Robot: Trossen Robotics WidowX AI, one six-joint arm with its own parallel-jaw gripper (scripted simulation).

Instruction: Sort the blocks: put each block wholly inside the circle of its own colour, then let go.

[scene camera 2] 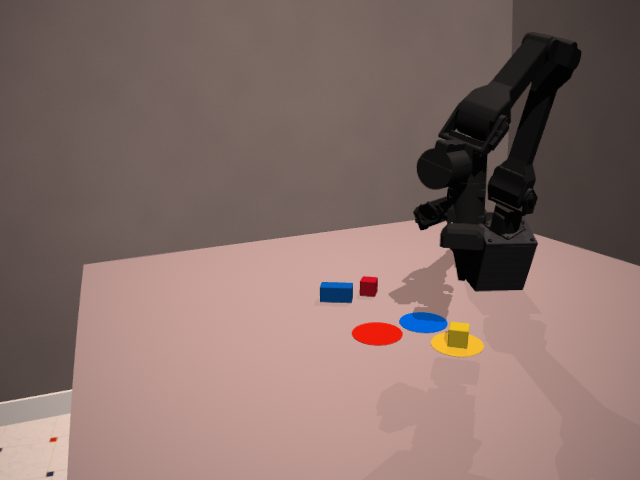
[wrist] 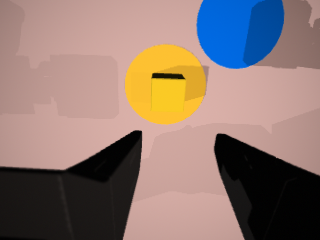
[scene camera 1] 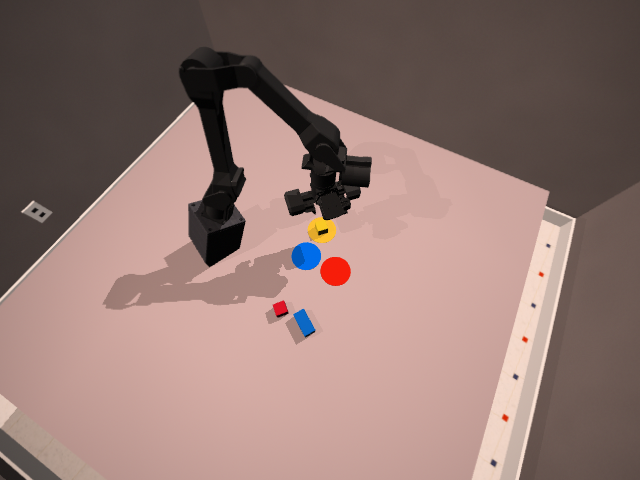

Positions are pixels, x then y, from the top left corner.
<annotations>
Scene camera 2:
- my gripper: 462, 276
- yellow circle: 439, 342
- blue circle: 421, 322
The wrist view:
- my gripper: 178, 140
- yellow block: 168, 90
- yellow circle: 165, 58
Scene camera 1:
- my gripper: 321, 210
</annotations>
